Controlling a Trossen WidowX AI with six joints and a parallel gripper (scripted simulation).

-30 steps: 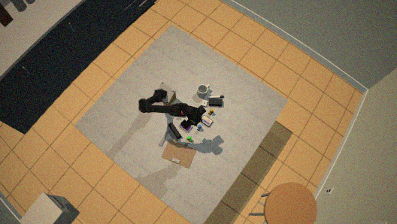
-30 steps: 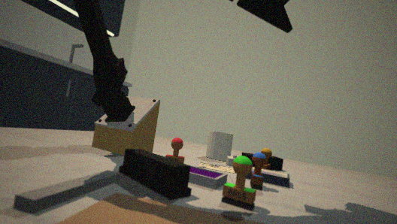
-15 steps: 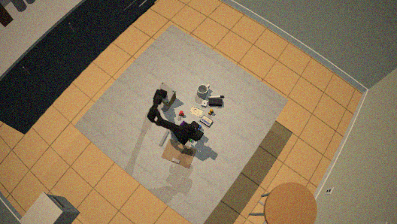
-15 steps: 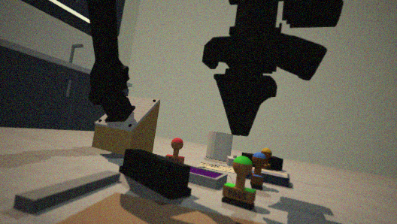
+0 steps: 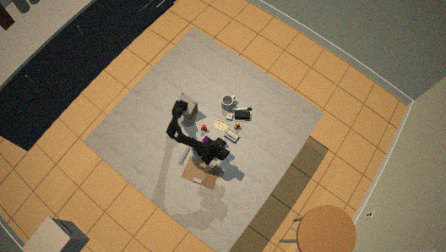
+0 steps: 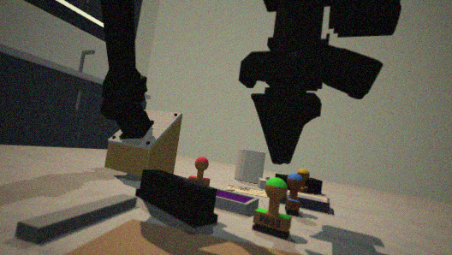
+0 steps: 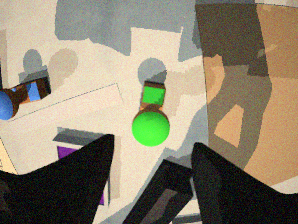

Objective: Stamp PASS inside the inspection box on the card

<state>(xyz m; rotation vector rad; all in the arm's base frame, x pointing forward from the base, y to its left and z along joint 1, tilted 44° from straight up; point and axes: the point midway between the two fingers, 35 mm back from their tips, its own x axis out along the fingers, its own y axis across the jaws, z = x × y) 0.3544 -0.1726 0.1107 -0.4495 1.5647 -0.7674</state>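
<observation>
My gripper tip is 6 cm above the green-knobbed stamp. Also, from my gripper tip: blue-knobbed stamp 12 cm to the left, 6 cm below, 2 cm ahead; purple ink pad 8 cm to the left, 8 cm below, 8 cm behind; black block 14 cm behind, 7 cm below, 1 cm to the left.
</observation>
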